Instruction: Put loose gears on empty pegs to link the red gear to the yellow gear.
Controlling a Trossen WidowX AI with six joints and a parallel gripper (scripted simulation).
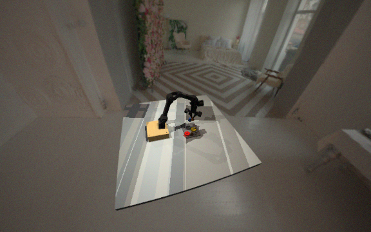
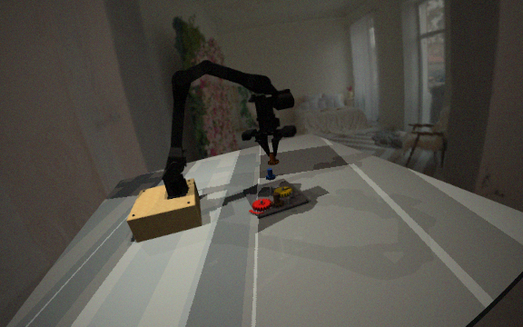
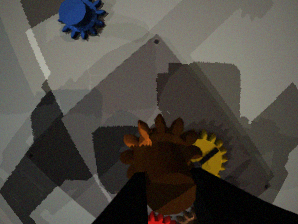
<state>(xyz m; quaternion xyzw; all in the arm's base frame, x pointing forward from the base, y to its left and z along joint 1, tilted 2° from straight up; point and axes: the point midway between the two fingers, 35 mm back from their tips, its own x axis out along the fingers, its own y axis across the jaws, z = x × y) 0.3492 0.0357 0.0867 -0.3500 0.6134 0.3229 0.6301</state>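
My gripper tip is now 110 mm above the blue gear and 100 mm to the right of it. The rest, counted from my gripper tip: red gear (120 mm to the right, 110 mm below, 80 mm behind); then orange gear (10 mm below); then yellow gear (110 mm below, 70 mm to the right).
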